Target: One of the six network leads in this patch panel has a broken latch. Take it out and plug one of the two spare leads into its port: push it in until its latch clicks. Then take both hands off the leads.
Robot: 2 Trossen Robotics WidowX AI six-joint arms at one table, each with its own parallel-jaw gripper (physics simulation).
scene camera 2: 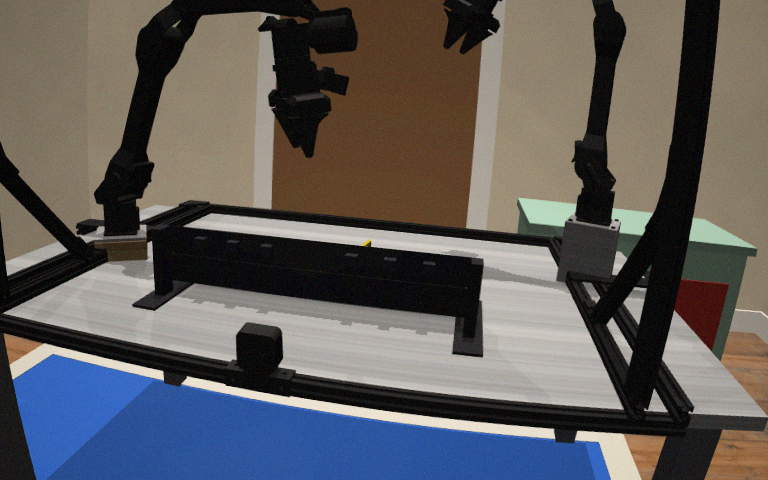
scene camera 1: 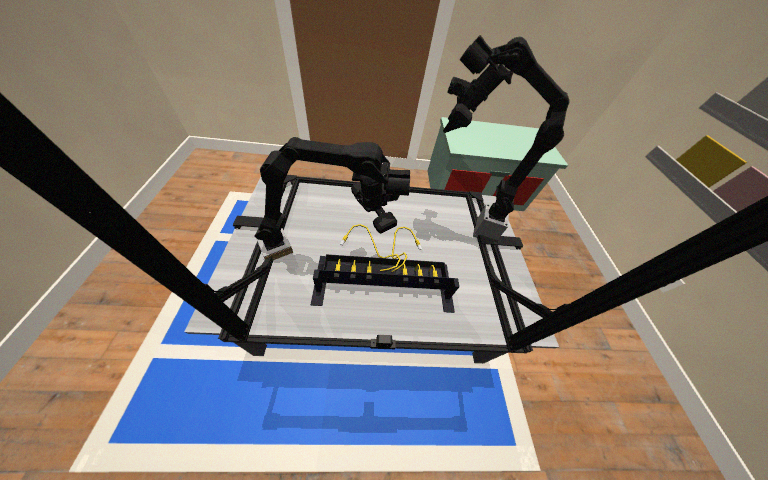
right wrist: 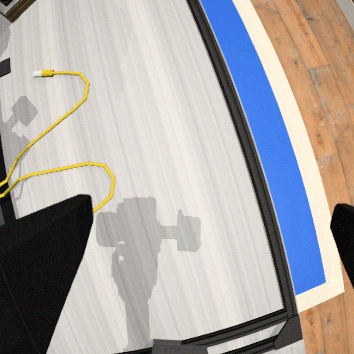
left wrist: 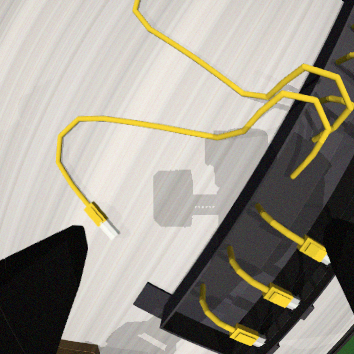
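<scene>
The black patch panel stands on the table, with three yellow leads at its left and three at its right. I cannot tell which latch is broken. The left spare lead and right spare lead lie behind the panel, their cables crossing near its middle. My left gripper is open and empty, above the panel's left part. My right gripper is open and empty, high at the back right; its finger hides the right spare's plug in the right wrist view.
Black rails frame the white table. A small black camera block sits on the front rail. Slanted black posts rise at the sides. A green cabinet stands behind the right arm.
</scene>
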